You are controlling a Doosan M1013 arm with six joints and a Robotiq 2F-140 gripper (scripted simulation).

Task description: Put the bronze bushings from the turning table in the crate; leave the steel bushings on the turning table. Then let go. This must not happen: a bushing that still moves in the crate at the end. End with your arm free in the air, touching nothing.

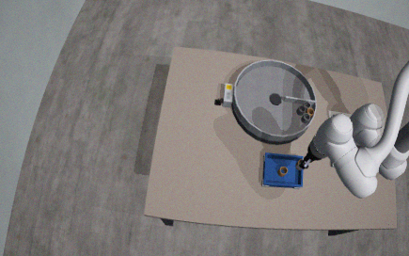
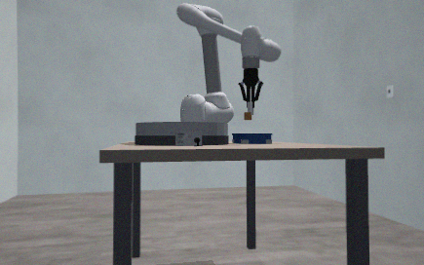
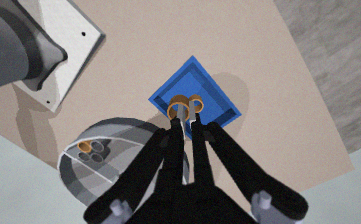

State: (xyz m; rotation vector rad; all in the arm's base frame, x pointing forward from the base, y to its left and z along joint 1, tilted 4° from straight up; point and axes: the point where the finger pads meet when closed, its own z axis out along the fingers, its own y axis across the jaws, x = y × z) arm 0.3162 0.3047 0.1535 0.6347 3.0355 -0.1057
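Right now my hand is 160 mm above the blue crate and 40 mm short of it. The rest, counted from my hand: grey turning table 340 mm to the right, 150 mm ahead, 130 mm below.
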